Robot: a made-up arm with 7 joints. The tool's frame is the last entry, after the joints.
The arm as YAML. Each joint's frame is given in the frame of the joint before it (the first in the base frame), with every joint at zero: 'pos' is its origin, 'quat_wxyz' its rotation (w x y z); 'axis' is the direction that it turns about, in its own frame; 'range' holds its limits. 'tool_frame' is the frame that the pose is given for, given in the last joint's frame.
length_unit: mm
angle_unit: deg
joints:
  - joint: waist
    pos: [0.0, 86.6, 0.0]
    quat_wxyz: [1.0, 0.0, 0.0, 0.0]
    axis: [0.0, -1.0, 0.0]
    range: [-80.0, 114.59]
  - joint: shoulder
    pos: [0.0, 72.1, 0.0]
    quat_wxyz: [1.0, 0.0, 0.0, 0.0]
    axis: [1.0, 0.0, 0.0]
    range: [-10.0, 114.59]
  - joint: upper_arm
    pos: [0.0, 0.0, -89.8]
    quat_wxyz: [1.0, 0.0, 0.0, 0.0]
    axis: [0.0, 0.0, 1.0]
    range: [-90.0, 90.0]
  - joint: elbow
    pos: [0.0, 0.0, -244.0]
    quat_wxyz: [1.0, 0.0, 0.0, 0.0]
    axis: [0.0, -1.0, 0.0]
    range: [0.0, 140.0]
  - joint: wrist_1
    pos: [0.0, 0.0, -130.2]
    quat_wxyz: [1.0, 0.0, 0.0, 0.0]
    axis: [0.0, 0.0, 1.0]
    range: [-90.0, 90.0]
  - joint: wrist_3
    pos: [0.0, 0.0, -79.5]
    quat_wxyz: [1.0, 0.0, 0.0, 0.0]
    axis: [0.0, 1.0, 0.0]
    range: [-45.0, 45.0]
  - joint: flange
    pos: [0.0, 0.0, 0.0]
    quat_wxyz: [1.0, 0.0, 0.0, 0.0]
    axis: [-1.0, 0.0, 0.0]
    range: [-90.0, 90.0]
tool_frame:
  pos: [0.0, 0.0, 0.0]
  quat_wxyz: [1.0, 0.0, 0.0, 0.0]
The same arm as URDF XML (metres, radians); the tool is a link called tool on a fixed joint. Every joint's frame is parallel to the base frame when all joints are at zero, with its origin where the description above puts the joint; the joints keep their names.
<robot name="arm">
<joint name="waist" type="revolute"><parent link="base_link"/><child link="link1"/><origin xyz="0 0.0866 0" rpy="0 0 0"/><axis xyz="0 -1 0"/><limit lower="-1.3963" upper="2"/></joint>
<joint name="shoulder" type="revolute"><parent link="link1"/><child link="link2"/><origin xyz="0 0.0721 0" rpy="0 0 0"/><axis xyz="1 0 0"/><limit lower="-0.1745" upper="2"/></joint>
<joint name="upper_arm" type="revolute"><parent link="link2"/><child link="link3"/><origin xyz="0 0 -0.0898" rpy="0 0 0"/><axis xyz="0 0 1"/><limit lower="-1.5708" upper="1.5708"/></joint>
<joint name="elbow" type="revolute"><parent link="link3"/><child link="link4"/><origin xyz="0 0 -0.244" rpy="0 0 0"/><axis xyz="0 -1 0"/><limit lower="0" upper="2.4435"/></joint>
<joint name="wrist_1" type="revolute"><parent link="link4"/><child link="link5"/><origin xyz="0 0 -0.1302" rpy="0 0 0"/><axis xyz="0 0 1"/><limit lower="-1.5708" upper="1.5708"/></joint>
<joint name="wrist_3" type="revolute"><parent link="link5"/><child link="link6"/><origin xyz="0 0 -0.0795" rpy="0 0 0"/><axis xyz="0 1 0"/><limit lower="-0.7854" upper="0.7854"/></joint>
<joint name="flange" type="revolute"><parent link="link6"/><child link="link7"/><origin xyz="0 0 0" rpy="0 0 0"/><axis xyz="-1 0 0"/><limit lower="-1.5708" upper="1.5708"/></joint>
<joint name="tool_fixed" type="fixed"><parent link="link7"/><child link="tool"/><origin xyz="0 0 0" rpy="0 0 0"/></joint>
<link name="base_link"/>
<link name="link1"/>
<link name="link2"/>
<link name="link3"/>
<link name="link4"/>
<link name="link5"/>
<link name="link6"/>
<link name="link7"/>
<link name="tool"/>
</robot>

